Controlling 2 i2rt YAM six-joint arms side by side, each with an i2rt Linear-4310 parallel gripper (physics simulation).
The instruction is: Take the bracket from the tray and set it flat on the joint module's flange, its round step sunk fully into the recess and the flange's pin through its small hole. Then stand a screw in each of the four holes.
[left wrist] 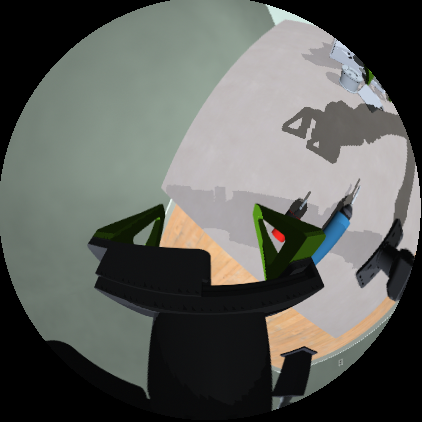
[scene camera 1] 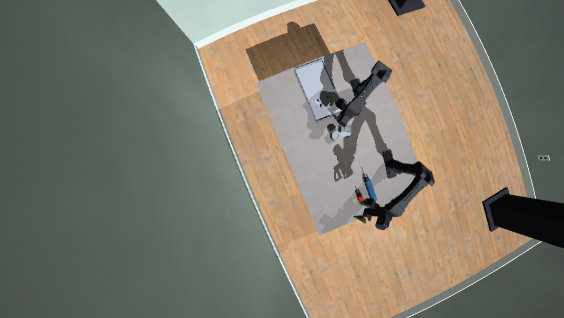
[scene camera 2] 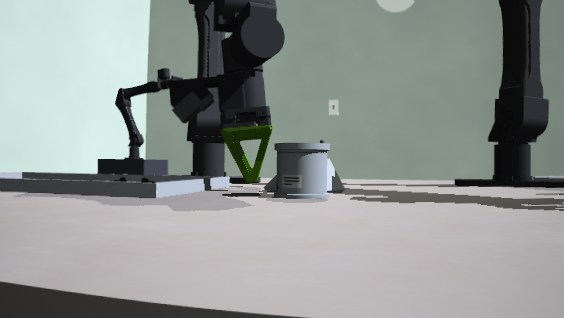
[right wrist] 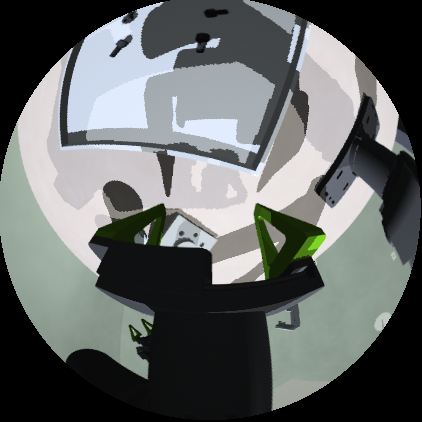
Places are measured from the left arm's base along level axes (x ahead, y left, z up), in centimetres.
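Pixels of known places: left gripper, fingertip midpoint: [left wrist: 208,208] [scene camera 1: 356,210] [right wrist: 134,321]; right gripper, fingertip midpoint: [scene camera 2: 252,179] [right wrist: 209,207]; left arm's base at its link origin: [scene camera 1: 389,164] [scene camera 2: 511,185]; right arm's base at its link origin: [scene camera 1: 358,92] [right wrist: 354,150].
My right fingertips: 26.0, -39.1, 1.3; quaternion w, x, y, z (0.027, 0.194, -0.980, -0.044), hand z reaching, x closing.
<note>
For each thing: its top centre in the pictures, then the offset to it from my right fingertips, as dx, dy, dz. "*": a spot on its surface instead.
- grey joint module at its top centre: [scene camera 2: 302,140] [scene camera 1: 336,135] +9.6, +10.5, +5.1
- small dark pin at its top centre: [scene camera 2: 322,140] +9.9, +12.9, +5.1
- bracket at its top centre: [right wrist: 177,265] [scene camera 2: 303,158] [scene camera 1: 346,129] +1.3, +8.1, +3.1
- tray at its top centre: [scene camera 2: 69,175] [scene camera 1: 320,89] +11.2, -24.5, +0.3
- blue screwdriver at a spot on its surface: [left wrist: 334,233] [scene camera 1: 369,185] * -5.9, +49.6, +2.7
- red-handled tool at its top centre: [left wrist: 292,219] [scene camera 1: 360,195] +2.1, +54.5, +2.1
The grey joint module [scene camera 1: 334,135] [scene camera 2: 301,170] [left wrist: 351,80] stands upright on the table, a small dark pin [scene camera 2: 322,141] on its flange. The bracket [scene camera 1: 345,131] [scene camera 2: 336,176] [left wrist: 370,97] [right wrist: 189,231] rests on the table beside it, off the flange; its holed face and part of its round step show in the right wrist view. My right gripper [scene camera 2: 252,177] [right wrist: 209,207] is open and low beside the module, nothing held; its finger hides most of the module in its wrist view. Dark screws [right wrist: 120,46] [right wrist: 202,42] lie in the tray [scene camera 1: 309,75] [scene camera 2: 100,188]. My left gripper [scene camera 1: 359,211] [left wrist: 208,208] is open and empty, far from them.
A blue screwdriver [scene camera 1: 370,189] [left wrist: 334,233] and a red-handled tool [scene camera 1: 360,198] [left wrist: 278,235] lie near the left gripper. The tray's near wall [right wrist: 210,160] lies close to the bracket in the right wrist view. A small dark arm stands behind the tray in scene camera 2.
</note>
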